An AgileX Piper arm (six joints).
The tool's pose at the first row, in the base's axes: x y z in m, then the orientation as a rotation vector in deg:
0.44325 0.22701 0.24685 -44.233 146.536 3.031
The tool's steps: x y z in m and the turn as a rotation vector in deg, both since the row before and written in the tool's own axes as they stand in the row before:
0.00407 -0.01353 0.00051 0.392 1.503 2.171
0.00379 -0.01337 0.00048 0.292 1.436 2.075
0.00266 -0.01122 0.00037 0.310 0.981 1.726
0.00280 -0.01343 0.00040 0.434 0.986 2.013
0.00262 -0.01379 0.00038 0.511 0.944 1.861
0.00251 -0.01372 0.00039 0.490 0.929 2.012
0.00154 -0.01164 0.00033 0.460 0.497 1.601
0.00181 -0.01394 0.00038 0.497 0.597 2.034
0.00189 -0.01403 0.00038 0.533 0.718 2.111
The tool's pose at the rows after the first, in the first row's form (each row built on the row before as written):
0.44768 0.21362 0.24587 -41.614 148.735 2.659
0.45168 0.20033 0.24496 -39.092 150.811 2.406
0.45500 0.18930 0.24438 -36.896 152.294 2.175
0.45885 0.17614 0.24382 -34.250 153.825 1.855
0.46250 0.16259 0.24332 -31.745 155.219 1.399
0.46574 0.14903 0.24283 -29.009 156.604 1.011
0.46857 0.13763 0.24259 -26.758 157.430 0.665
0.47158 0.12390 0.24231 -23.896 158.414 0.351
0.47404 0.10996 0.24197 -20.908 159.481 -0.021

